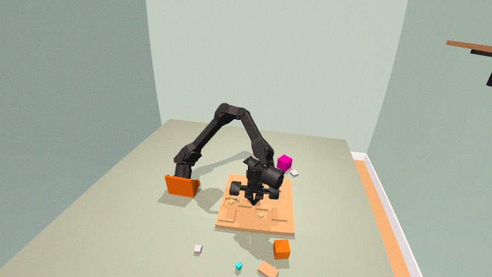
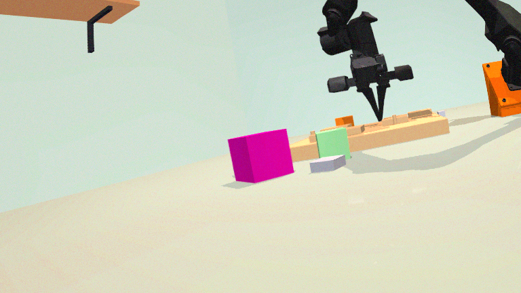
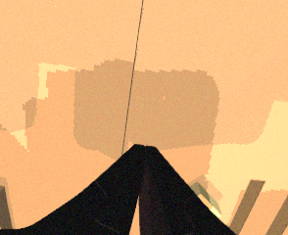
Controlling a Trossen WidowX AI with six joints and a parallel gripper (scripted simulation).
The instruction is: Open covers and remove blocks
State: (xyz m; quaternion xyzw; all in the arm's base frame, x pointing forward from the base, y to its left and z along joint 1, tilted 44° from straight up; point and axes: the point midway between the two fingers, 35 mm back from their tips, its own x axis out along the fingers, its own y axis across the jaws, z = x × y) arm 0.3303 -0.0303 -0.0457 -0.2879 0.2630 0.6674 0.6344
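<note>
Right now my gripper tip is 10 mm short of the tan puzzle board, 30 mm to the right of it and 10 mm above it. From my gripper tip the other things lie so: cyan block: 10 mm behind, 260 mm to the right, 20 mm below; then orange cube: 120 mm ahead, 180 mm to the right, 10 mm below; then green block: 40 mm ahead, 240 mm to the left, 10 mm below.
</note>
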